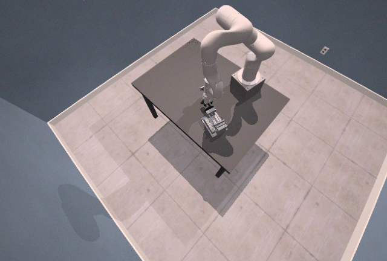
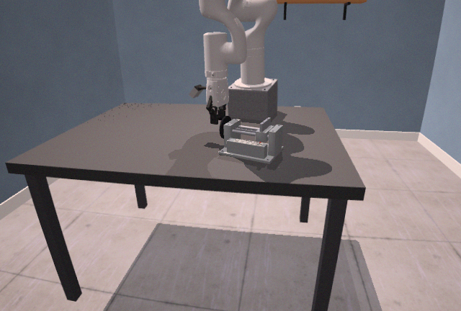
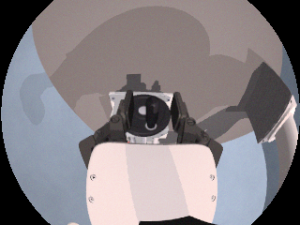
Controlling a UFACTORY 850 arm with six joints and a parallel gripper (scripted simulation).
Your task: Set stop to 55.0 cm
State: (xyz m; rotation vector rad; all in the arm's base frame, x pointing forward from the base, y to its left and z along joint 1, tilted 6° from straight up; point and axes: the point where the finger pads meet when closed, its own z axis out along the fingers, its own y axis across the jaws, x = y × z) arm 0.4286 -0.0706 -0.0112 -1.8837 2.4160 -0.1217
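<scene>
The dark handle is 10 mm to the left of my hand. Round my hand: black handwheel 10 mm ahead, 20 mm to the left, 10 mm below; grey stop fixture 70 mm ahead, 190 mm to the left, 20 mm below.
</scene>
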